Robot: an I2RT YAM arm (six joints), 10 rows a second.
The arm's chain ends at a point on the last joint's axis. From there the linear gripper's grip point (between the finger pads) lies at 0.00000 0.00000 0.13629 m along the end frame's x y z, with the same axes.
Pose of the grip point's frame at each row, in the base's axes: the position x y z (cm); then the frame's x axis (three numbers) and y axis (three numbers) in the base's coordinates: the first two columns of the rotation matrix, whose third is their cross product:
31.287 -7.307 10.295 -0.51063 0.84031 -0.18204 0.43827 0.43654 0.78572
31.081 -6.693 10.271 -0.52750 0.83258 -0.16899 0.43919 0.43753 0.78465
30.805 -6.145 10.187 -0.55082 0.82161 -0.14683 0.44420 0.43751 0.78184
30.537 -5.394 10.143 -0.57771 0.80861 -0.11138 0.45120 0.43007 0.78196
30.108 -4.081 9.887 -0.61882 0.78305 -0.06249 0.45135 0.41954 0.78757
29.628 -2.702 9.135 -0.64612 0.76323 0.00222 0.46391 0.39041 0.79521
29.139 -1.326 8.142 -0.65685 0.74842 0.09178 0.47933 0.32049 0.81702
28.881 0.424 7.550 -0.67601 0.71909 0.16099 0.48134 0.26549 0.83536
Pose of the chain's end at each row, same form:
21.205 -11.688 18.352 -0.51063 0.84031 -0.18204 0.43827 0.43654 0.78572
21.170 -11.323 18.400 -0.52750 0.83258 -0.16899 0.43919 0.43753 0.78465
21.175 -11.125 18.445 -0.55082 0.82161 -0.14683 0.44420 0.43751 0.78184
21.267 -10.866 18.502 -0.57771 0.80861 -0.11138 0.45120 0.43007 0.78196
21.346 -10.339 18.242 -0.61882 0.78305 -0.06249 0.45135 0.41954 0.78757
21.368 -9.719 17.399 -0.64612 0.76323 0.00222 0.46391 0.39041 0.79521
21.206 -9.240 15.900 -0.65685 0.74842 0.09178 0.47933 0.32049 0.81702
21.277 -8.329 14.713 -0.67601 0.71909 0.16099 0.48134 0.26549 0.83536

